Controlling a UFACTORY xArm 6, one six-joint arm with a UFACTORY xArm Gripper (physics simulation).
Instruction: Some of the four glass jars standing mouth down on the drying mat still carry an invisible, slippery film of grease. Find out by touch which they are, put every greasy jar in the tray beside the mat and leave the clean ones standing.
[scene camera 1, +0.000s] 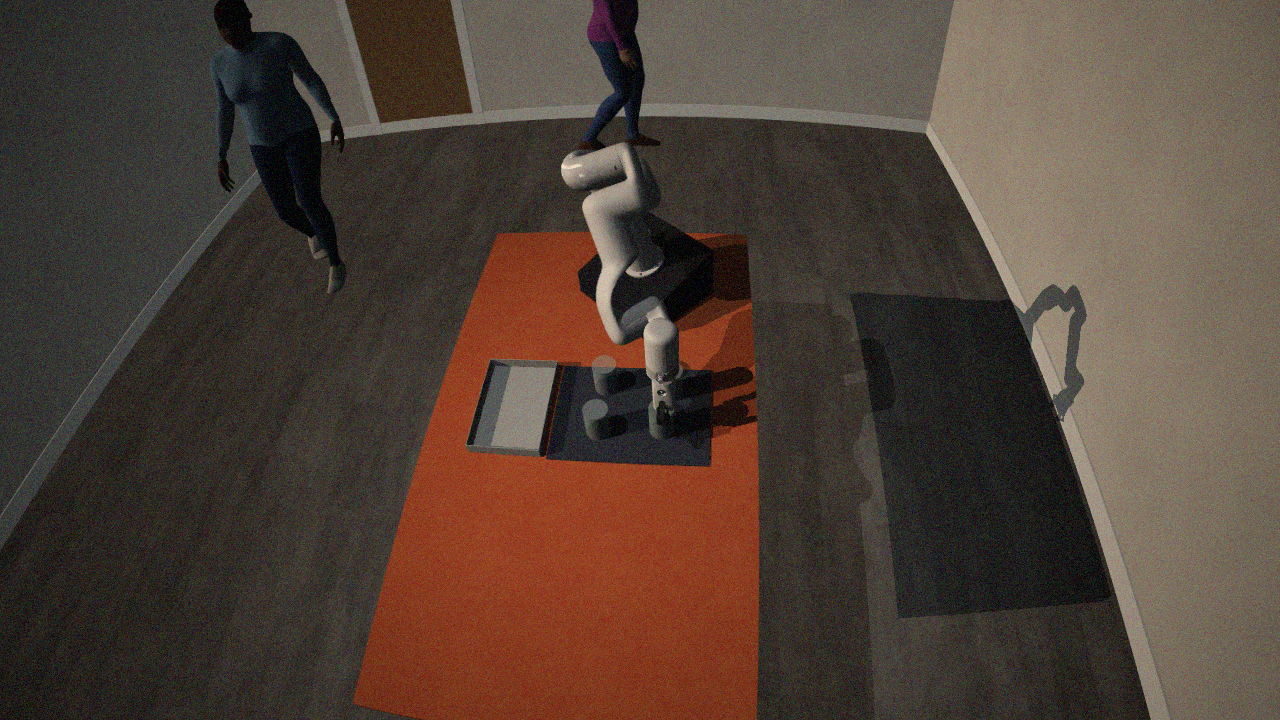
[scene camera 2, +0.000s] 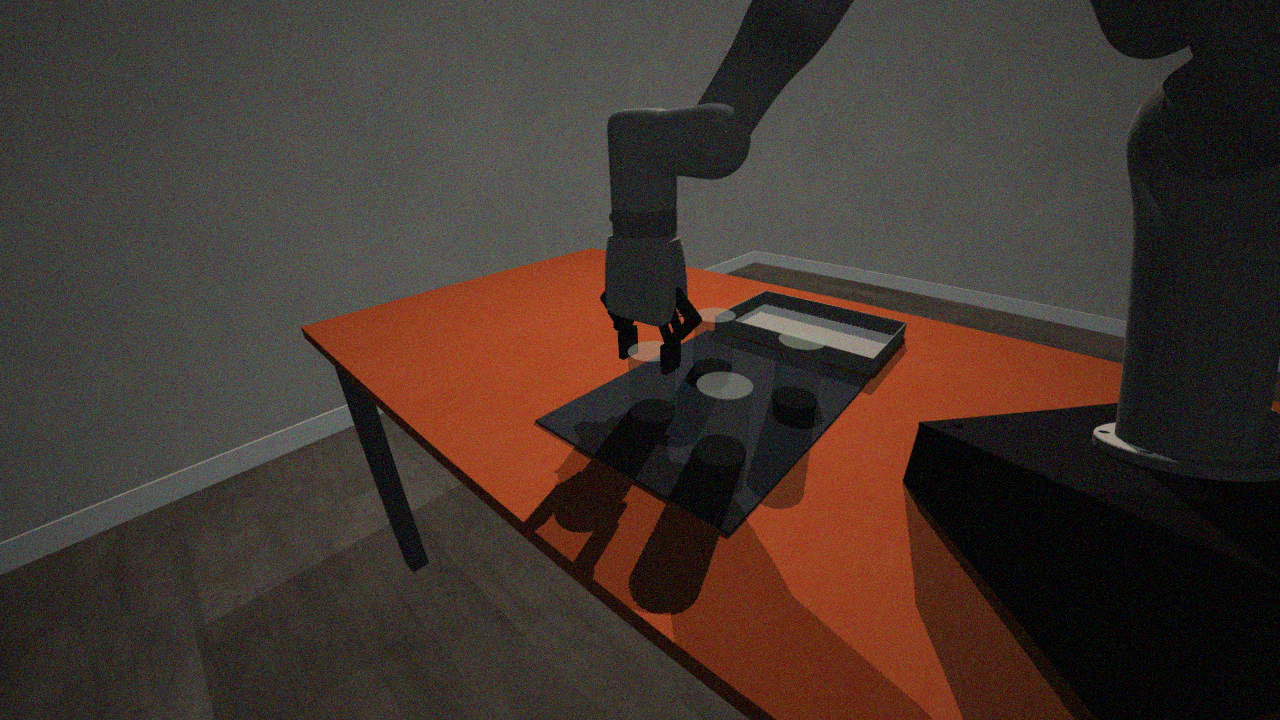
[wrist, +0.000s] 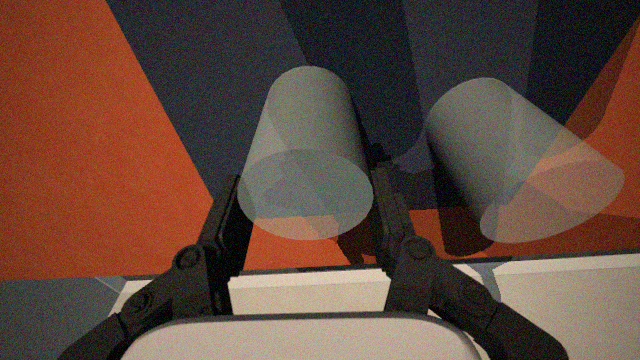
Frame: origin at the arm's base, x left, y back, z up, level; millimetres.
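Seen in the pictures: gripper, fingertip midpoint: (scene camera 1: 664, 412) (scene camera 2: 648, 363) (wrist: 308, 189); arm's base, link origin: (scene camera 1: 643, 261) (scene camera 2: 1182, 453).
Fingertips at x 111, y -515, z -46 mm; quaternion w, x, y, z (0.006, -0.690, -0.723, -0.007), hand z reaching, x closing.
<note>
Offsets run from my fingertips to a thing's middle. Level surfaces: height alone.
My gripper (scene camera 1: 662, 413) (scene camera 2: 648, 360) (wrist: 308, 189) points down with its fingers against both sides of the front-right glass jar {dz -30, dx -7, dy +0 mm} (scene camera 1: 660, 429) (scene camera 2: 646, 350) (wrist: 307, 120), shut on its upper part. The jar is upright, mouth down; whether its rim touches the drying mat {dz -75 mm} (scene camera 1: 626, 454) (scene camera 2: 581, 419) (wrist: 210, 75) I cannot tell. Beside it stands the back-right jar {dz -30, dx +4, dy +122 mm} (scene camera 2: 725, 385) (wrist: 510, 165), partly behind the arm in scene camera 1. The front-left jar {dz -30, dx -169, dy -18 mm} (scene camera 1: 596, 420) (scene camera 2: 716, 315) and back-left jar {dz -30, dx -170, dy +129 mm} (scene camera 1: 605, 376) (scene camera 2: 801, 341) stand nearer the tray (scene camera 1: 505, 452) (scene camera 2: 787, 353). The tray holds no jar.
The dark mat and the tray lie side by side on the orange table {dz -78 mm} (scene camera 1: 572, 573) (scene camera 2: 483, 322). The black robot base (scene camera 1: 689, 268) (scene camera 2: 1029, 501) stands behind them. Two people (scene camera 1: 273, 98) (scene camera 1: 617, 62) are on the floor beyond the table. Long dark shadows cross the mat.
</note>
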